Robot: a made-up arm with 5 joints.
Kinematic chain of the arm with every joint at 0, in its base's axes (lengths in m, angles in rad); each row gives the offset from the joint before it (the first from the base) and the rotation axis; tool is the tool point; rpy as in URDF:
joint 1: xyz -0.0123 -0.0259 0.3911 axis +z
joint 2: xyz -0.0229 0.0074 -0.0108 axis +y
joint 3: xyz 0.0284 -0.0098 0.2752 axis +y
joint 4: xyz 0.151 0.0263 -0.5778 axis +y
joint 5: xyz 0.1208 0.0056 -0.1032 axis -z
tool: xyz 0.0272 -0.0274 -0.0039 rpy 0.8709 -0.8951 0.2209
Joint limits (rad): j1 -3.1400..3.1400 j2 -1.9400..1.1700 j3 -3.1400..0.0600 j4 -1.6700..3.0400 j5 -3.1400..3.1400
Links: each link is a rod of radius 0.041 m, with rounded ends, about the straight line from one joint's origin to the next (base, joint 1, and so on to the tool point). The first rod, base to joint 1, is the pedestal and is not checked.
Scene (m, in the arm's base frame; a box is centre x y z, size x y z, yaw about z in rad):
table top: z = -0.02
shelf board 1: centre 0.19 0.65 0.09 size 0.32 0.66 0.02 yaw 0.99
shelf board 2: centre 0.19 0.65 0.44 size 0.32 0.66 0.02 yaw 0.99
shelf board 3: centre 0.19 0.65 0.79 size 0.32 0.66 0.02 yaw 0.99
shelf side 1: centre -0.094 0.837 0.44 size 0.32 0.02 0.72 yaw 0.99
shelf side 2: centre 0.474 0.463 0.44 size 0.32 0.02 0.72 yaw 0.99
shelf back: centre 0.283 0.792 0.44 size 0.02 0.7 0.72 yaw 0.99
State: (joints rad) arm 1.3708 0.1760 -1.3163 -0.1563 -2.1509
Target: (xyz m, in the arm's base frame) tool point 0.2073 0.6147 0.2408
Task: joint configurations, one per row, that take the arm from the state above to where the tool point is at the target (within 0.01 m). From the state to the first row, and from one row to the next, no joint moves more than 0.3 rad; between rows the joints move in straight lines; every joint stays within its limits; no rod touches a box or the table.
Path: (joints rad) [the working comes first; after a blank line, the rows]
Joints at the target: 1.1407 0.2531 -0.8115 -0.2079 -2.1853
Straight joint move there: touches shelf board 2.

1: 1.4628 -0.0513 -1.0571 -0.4177 -2.1389
2: 1.5548 -0.2785 -0.7980 -0.6790 -2.1269
3: 1.6468 -0.5058 -0.5388 -0.9404 -2.1150
4: 1.4446 -0.3512 -0.3251 -0.9454 -2.1298
5: 1.2423 -0.1966 -0.1114 -0.9505 -2.1446
6: 1.2084 -0.0467 -0.3447 -0.7030 -2.1581
7: 1.1746 0.1032 -0.5781 -0.4555 -2.1717
8: 1.1407 0.2531 -0.8115 -0.2079 -2.1853

